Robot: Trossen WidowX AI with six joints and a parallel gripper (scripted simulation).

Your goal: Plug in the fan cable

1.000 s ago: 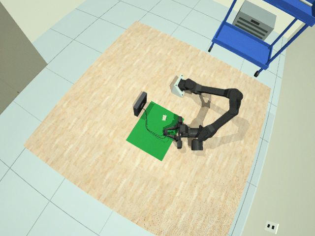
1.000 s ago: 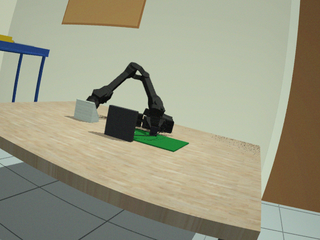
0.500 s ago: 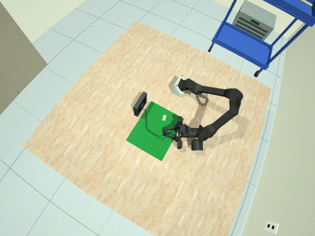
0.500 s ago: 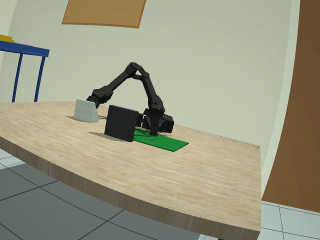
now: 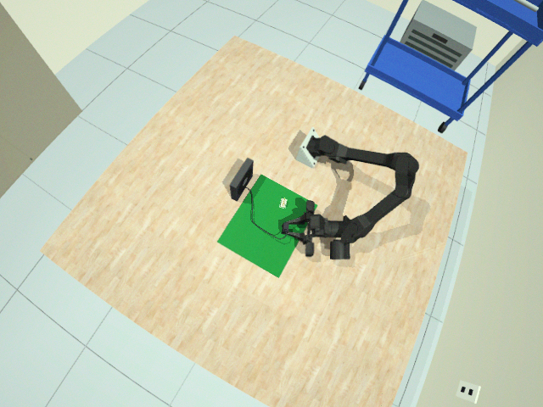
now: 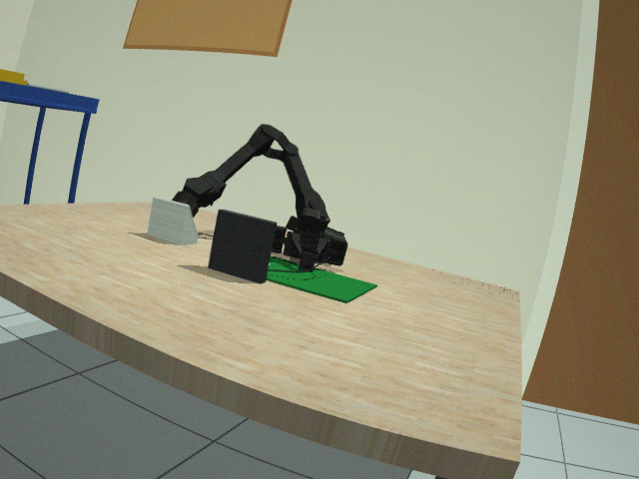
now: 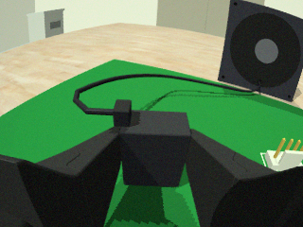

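Right now my gripper tip is 1 cm above the dark fan plug. Round my gripper tip: green board: 6 cm to the right, 5 cm below; white four-pin header: 9 cm behind, 4 cm to the right, 3 cm below; black fan: 8 cm behind, 20 cm to the right, 3 cm above.
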